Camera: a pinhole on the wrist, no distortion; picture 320 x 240 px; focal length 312.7 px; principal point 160.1 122.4 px. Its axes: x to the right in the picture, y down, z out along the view. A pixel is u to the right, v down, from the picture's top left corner.
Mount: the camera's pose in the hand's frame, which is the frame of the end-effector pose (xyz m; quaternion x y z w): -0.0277 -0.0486 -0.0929 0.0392 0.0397 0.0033 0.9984
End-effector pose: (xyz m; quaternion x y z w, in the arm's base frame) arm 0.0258 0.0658 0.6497 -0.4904 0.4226 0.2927 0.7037
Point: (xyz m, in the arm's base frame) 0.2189 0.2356 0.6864
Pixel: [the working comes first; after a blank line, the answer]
In the camera's frame: 0.0599 -0.0434 0.3276

217 81
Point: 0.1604 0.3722 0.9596
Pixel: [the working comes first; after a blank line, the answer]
In the camera's frame: -0.2205 -0.0554 0.4615

11 85
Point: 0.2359 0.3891 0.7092
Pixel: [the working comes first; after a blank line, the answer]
In the camera's frame: 0.0357 -0.0022 0.4763

184 121
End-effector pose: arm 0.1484 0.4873 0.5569 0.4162 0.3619 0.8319 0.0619
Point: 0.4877 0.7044 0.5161
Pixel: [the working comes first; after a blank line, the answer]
In the camera's frame: -0.1657 -0.0336 0.4389

42 98
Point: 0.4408 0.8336 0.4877
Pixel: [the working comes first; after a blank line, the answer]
In the camera's frame: -0.1050 -0.1537 0.4788

92 22
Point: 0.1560 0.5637 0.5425
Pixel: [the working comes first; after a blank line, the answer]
In the camera's frame: 0.0334 -0.0046 0.1388

235 112
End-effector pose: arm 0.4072 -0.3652 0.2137 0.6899 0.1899 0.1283 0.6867
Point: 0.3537 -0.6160 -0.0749
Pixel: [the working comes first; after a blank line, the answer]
In the camera's frame: -0.1318 -0.2225 0.3108

outside the picture
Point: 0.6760 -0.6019 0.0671
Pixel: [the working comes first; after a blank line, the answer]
In the camera's frame: 0.1418 -0.0448 0.4443

260 91
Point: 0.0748 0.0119 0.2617
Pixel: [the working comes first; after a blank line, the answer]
In the camera's frame: -0.0765 0.0429 -0.4046

behind the camera
